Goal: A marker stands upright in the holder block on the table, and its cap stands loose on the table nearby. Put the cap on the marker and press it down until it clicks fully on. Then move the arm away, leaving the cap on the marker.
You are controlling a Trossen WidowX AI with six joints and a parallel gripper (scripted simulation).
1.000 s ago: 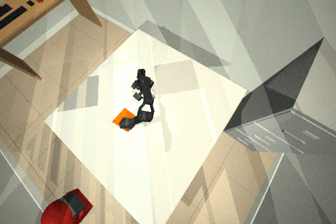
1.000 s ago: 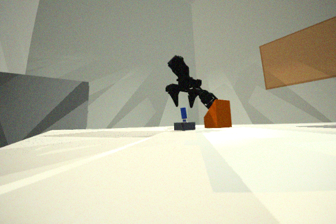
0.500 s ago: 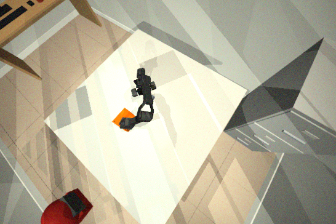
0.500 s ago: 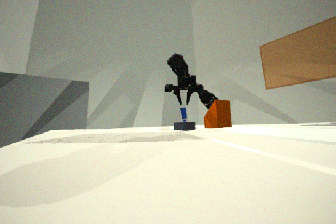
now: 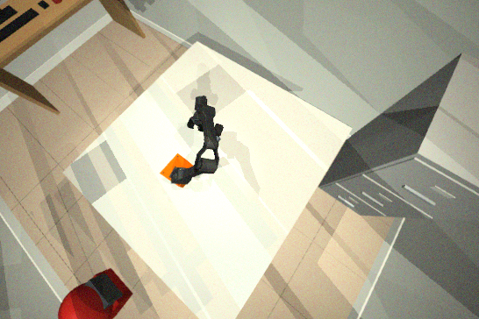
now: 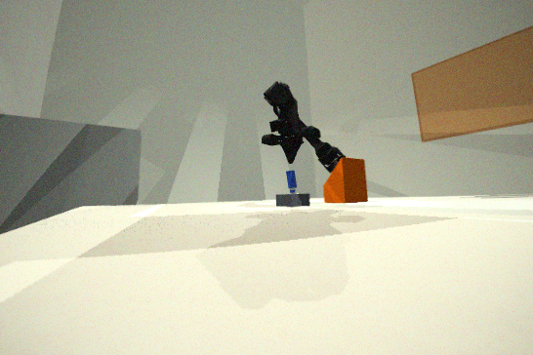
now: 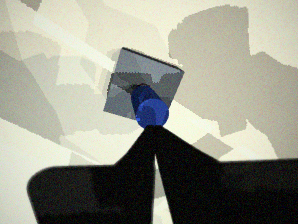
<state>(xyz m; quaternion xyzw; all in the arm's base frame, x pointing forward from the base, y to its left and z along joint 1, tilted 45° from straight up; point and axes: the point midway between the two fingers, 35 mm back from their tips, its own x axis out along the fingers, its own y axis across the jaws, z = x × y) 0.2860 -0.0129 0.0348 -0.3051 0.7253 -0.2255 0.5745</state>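
My gripper tip is 5 cm above the blue cap. Also, from my gripper tip: holder block 11 cm below.
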